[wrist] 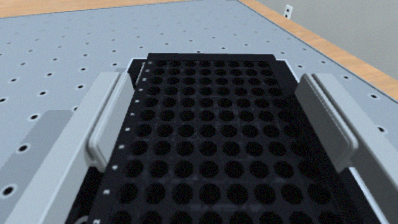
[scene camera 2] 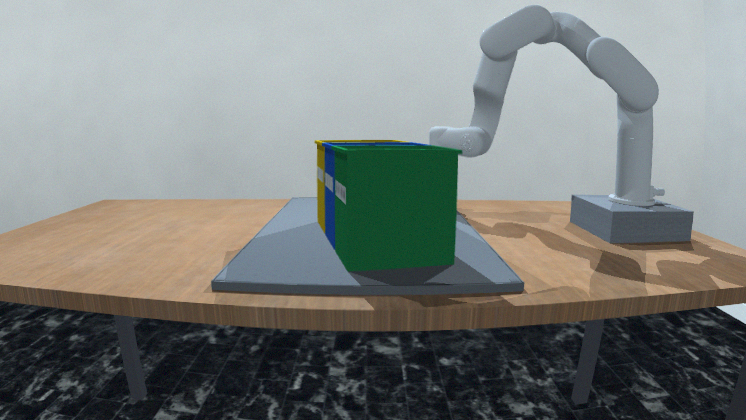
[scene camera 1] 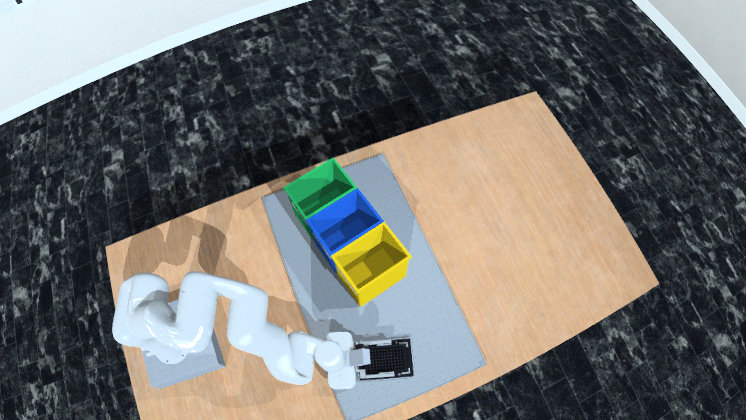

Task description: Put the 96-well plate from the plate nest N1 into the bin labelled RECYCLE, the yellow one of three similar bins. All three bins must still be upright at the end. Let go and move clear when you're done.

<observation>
In view: a blue bin [scene camera 1: 349,218], a yellow recycle bin [scene camera 1: 379,250], a green bin [scene camera 2: 395,205] and a black 96-well plate [scene camera 1: 389,363].
The blue bin is seen too in scene camera 2 [scene camera 2: 329,153]. The green bin also shows in scene camera 1 [scene camera 1: 327,182]. The black 96-well plate shows as well in the wrist view [wrist: 223,131]. The wrist view misses the blue bin: it is out of frame. The wrist view misses the yellow recycle bin: it is out of frame.
</observation>
